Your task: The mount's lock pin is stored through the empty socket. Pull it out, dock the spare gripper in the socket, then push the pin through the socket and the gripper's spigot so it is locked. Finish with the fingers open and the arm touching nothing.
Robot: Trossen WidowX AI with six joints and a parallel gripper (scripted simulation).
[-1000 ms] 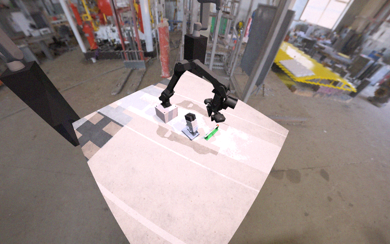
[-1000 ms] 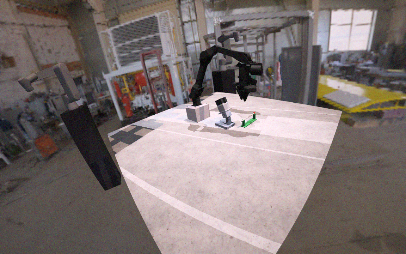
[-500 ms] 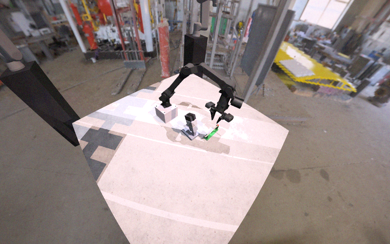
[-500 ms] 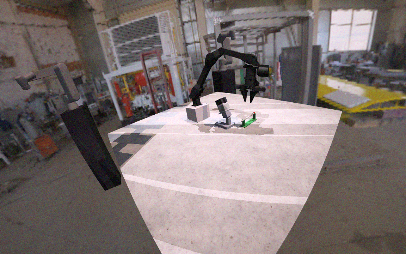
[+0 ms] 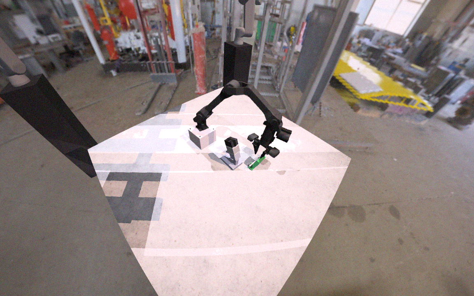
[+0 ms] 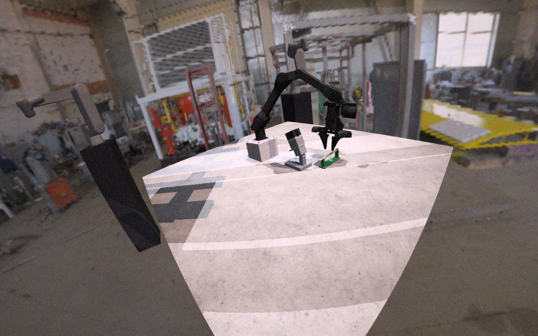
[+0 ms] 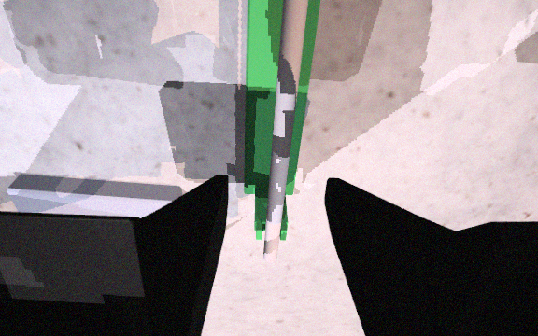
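My gripper tip is 1 cm to the right of the green stand and 4 cm above it. From my gripper tip the other things lie so: spare gripper 9 cm behind, 12 cm to the right, 5 cm above; then socket 8 cm behind, 12 cm to the right, 2 cm below.
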